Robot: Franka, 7 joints.
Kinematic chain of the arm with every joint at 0, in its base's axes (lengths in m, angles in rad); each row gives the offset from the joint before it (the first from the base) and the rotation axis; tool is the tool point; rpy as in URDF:
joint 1: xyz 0 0 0.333 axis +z
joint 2: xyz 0 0 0 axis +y
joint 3: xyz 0 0 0.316 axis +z
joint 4: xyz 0.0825 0 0 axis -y
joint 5: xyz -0.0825 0 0.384 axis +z
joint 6: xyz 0 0 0 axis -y
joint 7: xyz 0.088 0 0 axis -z
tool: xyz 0 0 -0.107 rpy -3.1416 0 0
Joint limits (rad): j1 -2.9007..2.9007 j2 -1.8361..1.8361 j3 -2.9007..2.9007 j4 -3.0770..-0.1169 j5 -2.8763..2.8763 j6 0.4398..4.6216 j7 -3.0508..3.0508
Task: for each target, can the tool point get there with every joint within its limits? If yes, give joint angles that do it. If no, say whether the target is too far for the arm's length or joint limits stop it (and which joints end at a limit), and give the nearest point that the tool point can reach.
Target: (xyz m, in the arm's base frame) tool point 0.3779 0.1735 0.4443
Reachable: yes | joints 1.8062 -1.5485 -1.2096 -2.5550 -1.1284 2.1417 -0.1948
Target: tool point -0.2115 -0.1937 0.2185
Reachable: yes | joints -0.7953 0.6367 -0.9479 -2.8401 -1.3357 1.3813 1.8981
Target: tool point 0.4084 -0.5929 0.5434
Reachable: yes | joints 1.3463 -0.6726 -1.9467 -1.4507 -1.7857 2.1696 2.0392
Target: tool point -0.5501 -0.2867 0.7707
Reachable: yes | joints -1.5348 0.7390 -1.8468 -1.3931 1.8428 1.9985 -1.3438
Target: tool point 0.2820 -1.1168 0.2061
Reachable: no: too far | nearest point 0.2088 -0.8268 0.2391 | short by 0.301 m
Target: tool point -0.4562 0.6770 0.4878
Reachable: yes | joints 2.3923 1.5244 -1.8344 -0.5912 0.6695 3.3201 -1.0918
